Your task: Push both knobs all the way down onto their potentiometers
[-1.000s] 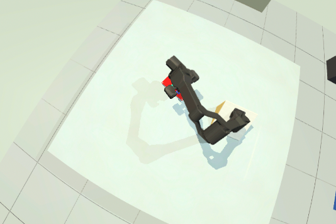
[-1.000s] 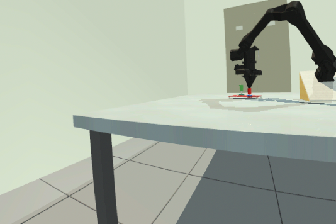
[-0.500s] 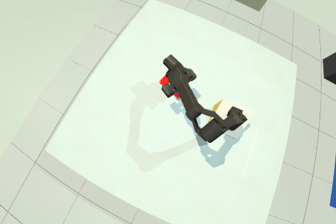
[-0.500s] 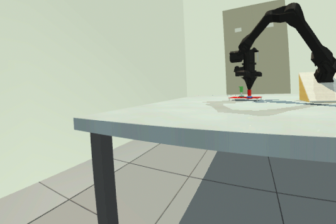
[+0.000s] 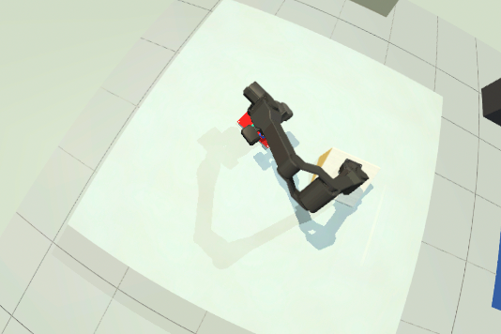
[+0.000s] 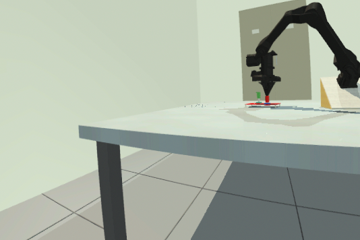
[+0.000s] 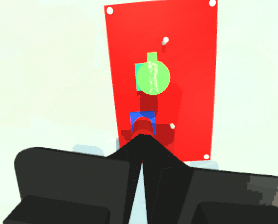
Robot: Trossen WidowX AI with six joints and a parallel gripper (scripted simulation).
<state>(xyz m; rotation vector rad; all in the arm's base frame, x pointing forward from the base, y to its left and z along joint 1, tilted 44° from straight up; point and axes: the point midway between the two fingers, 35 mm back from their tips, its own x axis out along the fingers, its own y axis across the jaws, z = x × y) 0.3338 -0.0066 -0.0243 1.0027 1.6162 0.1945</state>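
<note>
The green knob lies 40 mm ahead of my gripper tip, 20 mm to the right of it and 10 mm above it. Also, from my gripper tip: red knob: 20 mm below.
</note>
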